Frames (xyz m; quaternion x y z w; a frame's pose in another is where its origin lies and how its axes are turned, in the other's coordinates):
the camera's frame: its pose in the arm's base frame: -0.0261 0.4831 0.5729 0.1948 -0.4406 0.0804 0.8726
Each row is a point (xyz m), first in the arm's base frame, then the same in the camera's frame.
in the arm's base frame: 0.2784 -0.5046 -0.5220
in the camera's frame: -0.6629 -1.2896 -0.4055
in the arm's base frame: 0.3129 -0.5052 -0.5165
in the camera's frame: -0.6379 -1.2995 -0.4278
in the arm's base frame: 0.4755 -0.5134 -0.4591
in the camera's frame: -0.4943 -1.3422 -0.5136
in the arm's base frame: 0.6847 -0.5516 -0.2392
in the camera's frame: -0.1918 -1.3831 -0.5344
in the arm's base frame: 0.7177 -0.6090 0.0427
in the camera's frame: 0.0553 -1.3698 -0.3841
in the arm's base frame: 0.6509 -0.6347 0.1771
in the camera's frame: 0.1237 -1.3362 -0.2522
